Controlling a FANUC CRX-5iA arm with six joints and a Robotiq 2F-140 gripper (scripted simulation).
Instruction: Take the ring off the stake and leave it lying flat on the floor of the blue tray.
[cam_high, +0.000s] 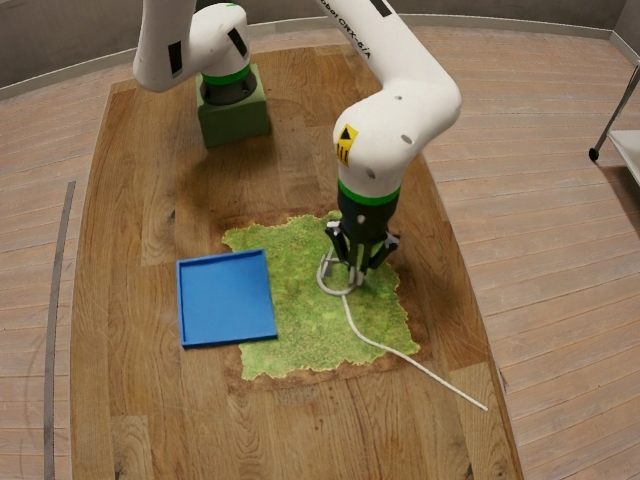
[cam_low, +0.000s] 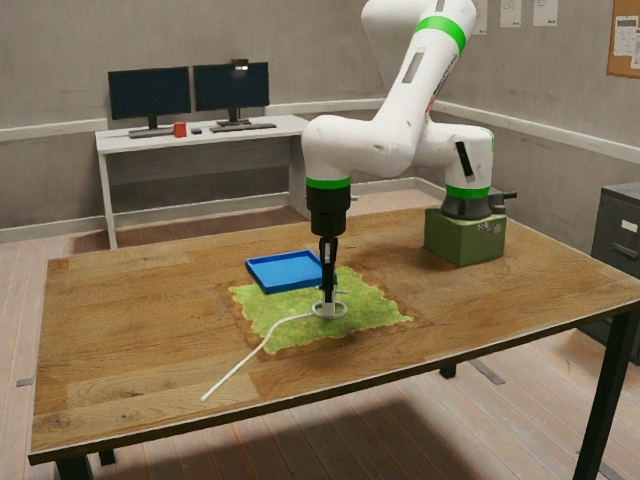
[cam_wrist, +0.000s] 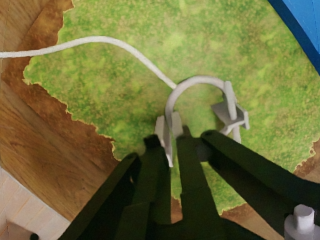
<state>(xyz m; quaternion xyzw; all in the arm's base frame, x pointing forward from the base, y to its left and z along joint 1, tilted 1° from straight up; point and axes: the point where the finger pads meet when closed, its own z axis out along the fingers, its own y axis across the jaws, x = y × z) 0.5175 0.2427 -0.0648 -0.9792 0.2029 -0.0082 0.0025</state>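
My hand is 1 cm past the ring, 3 cm to the left of it and 4 cm above it. Also, from my hand: grey stake (3 cm behind, 6 cm to the right, 2 cm below); blue tray (1 cm ahead, 27 cm to the right, 4 cm below).
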